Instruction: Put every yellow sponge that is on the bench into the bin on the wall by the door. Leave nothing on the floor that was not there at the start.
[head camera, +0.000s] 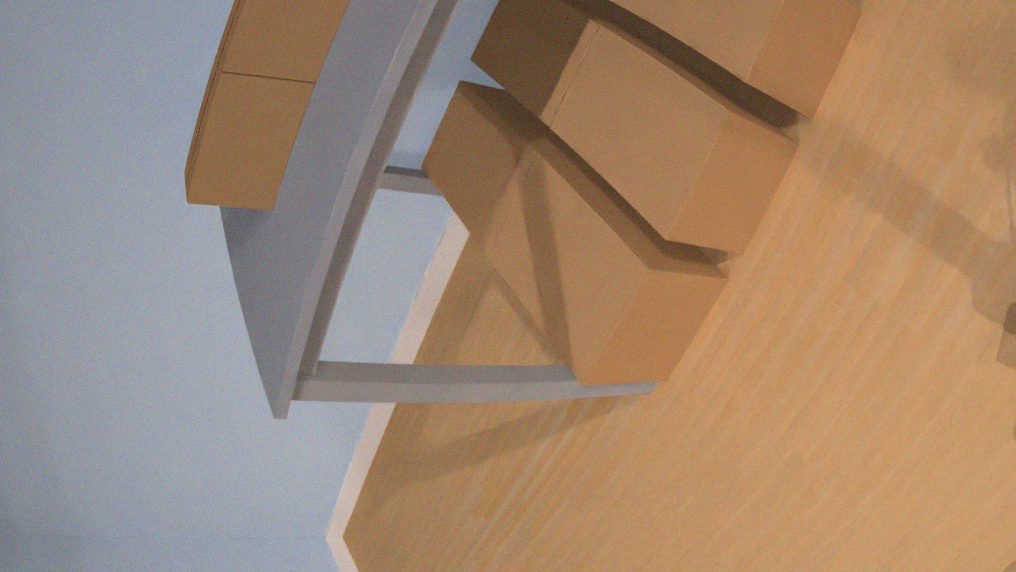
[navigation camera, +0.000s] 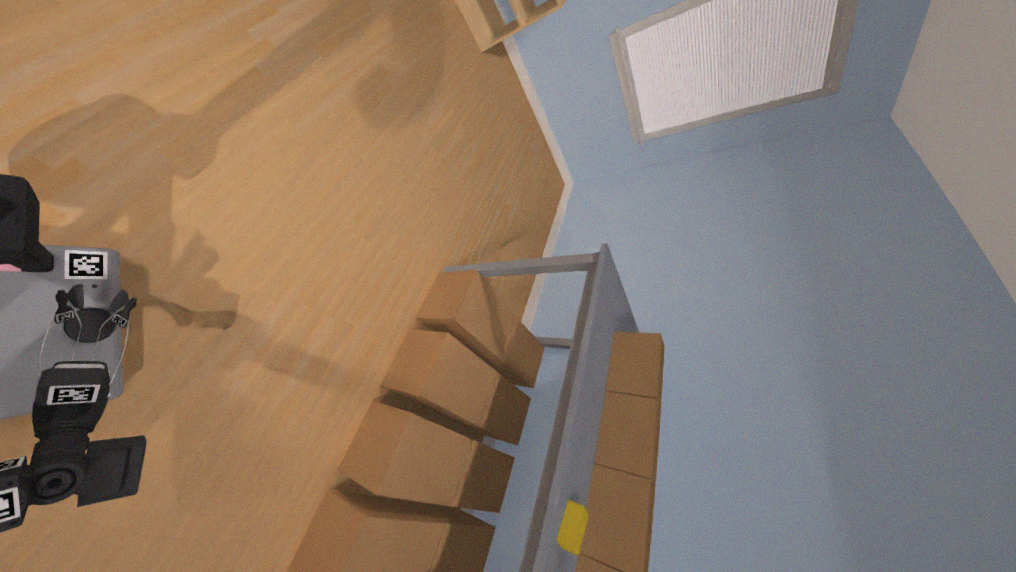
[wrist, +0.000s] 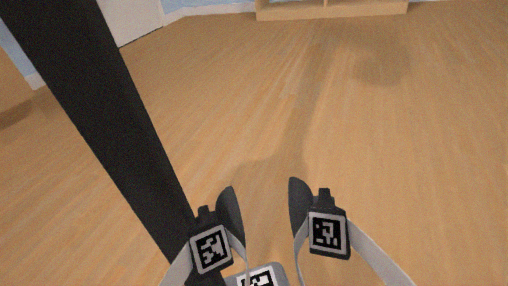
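Seen in the pictures: gripper, fingertip midpoint: (navigation camera: 101, 288) (wrist: 264, 202); robot's base at its link origin: (navigation camera: 89, 322).
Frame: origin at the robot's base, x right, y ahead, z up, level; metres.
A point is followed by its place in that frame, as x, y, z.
Note:
A yellow sponge (navigation camera: 572, 527) {0.570, 0.733, 0.945} lies on the grey bench (navigation camera: 612, 298) {-0.005, 1.283, 0.914} (head camera: 266, 284) {0.002, 1.294, 0.914} in the navigation view, against the row of brown boxes at the bench's back. In the head view part of the bench shows and no sponge shows on it. My gripper (wrist: 264, 202) {-0.072, 0.018, 0.435} (navigation camera: 95, 298) {-0.072, 0.018, 0.435} is open, with a gap between its two fingertips, over the robot's own base and away from the bench. The wall bin and the door by it cannot be made out as such in the head or navigation view; part of a white panel (wrist: 135, 20) {-2.727, -0.444, 0.152} shows in the wrist view.
Large brown boxes (head camera: 639, 142) {0.324, 1.055, 0.270} (navigation camera: 455, 383) {0.368, 1.020, 0.270} stand on the floor under and before the bench. Smaller boxes (head camera: 245, 142) (navigation camera: 629, 426) stand along its back. A wooden shelf unit (wrist: 335, 11) {-2.027, 1.201, 0.046} (navigation camera: 490, 35) {-1.819, 1.631, 0.079} stands at the far wall. A dark mast (wrist: 110, 115) {-0.116, -0.063, 0.507} crosses the wrist view's left.

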